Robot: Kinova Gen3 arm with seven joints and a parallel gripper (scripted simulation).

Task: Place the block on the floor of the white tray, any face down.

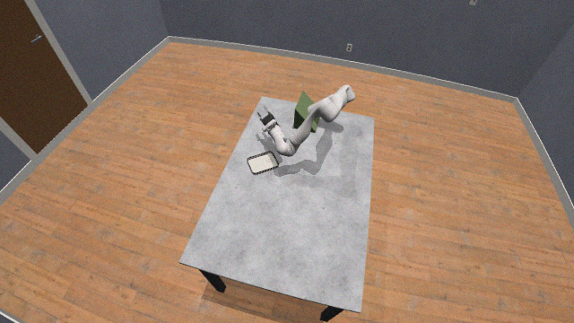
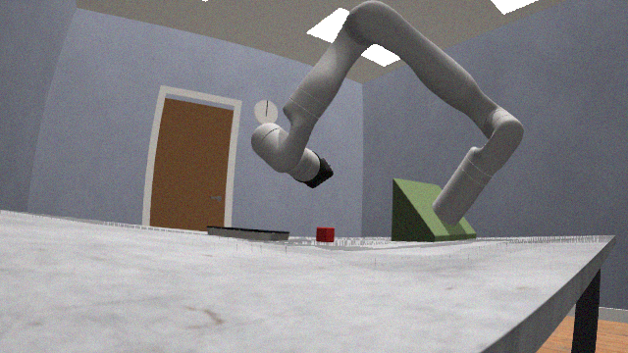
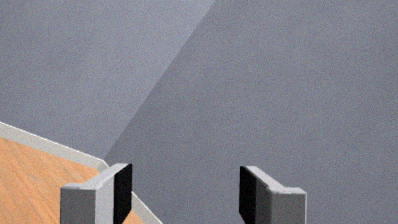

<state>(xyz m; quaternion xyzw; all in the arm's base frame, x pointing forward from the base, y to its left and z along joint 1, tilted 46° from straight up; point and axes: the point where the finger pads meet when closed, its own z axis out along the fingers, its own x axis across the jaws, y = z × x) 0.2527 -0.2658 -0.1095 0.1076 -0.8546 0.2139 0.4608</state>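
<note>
The red block is 70 mm ahead of my hand, 160 mm to the left of it and 180 mm below it. The rest, counted from my hand: white tray (240 mm ahead, 90 mm to the left, 180 mm below).
</note>
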